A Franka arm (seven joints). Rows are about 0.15 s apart.
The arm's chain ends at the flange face. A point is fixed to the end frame.
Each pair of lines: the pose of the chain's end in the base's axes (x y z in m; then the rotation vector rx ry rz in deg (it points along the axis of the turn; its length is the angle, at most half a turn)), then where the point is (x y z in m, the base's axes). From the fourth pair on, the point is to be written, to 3 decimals.
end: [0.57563 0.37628 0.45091 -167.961 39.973 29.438]
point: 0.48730 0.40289 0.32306
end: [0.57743 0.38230 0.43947 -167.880 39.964 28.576]
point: 0.49043 0.40919 0.31077
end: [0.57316 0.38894 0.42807 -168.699 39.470 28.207]
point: 0.48637 0.41370 0.29880
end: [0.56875 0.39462 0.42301 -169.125 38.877 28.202]
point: 0.482 0.418 0.294
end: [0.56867 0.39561 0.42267 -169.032 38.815 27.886]
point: 0.482 0.419 0.293
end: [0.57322 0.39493 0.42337 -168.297 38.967 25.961]
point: 0.490 0.421 0.292
